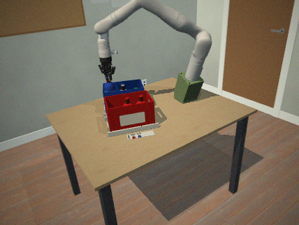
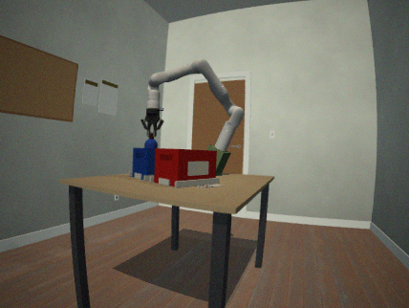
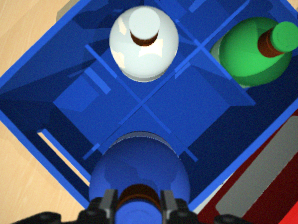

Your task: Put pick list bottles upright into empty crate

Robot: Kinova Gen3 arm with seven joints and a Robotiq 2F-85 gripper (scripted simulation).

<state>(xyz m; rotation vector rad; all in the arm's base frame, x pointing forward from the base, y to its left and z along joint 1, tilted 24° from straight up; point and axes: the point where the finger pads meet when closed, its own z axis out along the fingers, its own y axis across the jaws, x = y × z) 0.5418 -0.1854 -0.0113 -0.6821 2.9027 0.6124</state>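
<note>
Now: hand 7 cm above the blue-label bottle. The rest, counted from my hand: blue crate: 17 cm below, 10 cm behind, 1 cm to the right; green-label bottle: 17 cm below, 16 cm behind, 6 cm to the left; white-label bottle: 17 cm below, 11 cm behind, 6 cm to the right.
</note>
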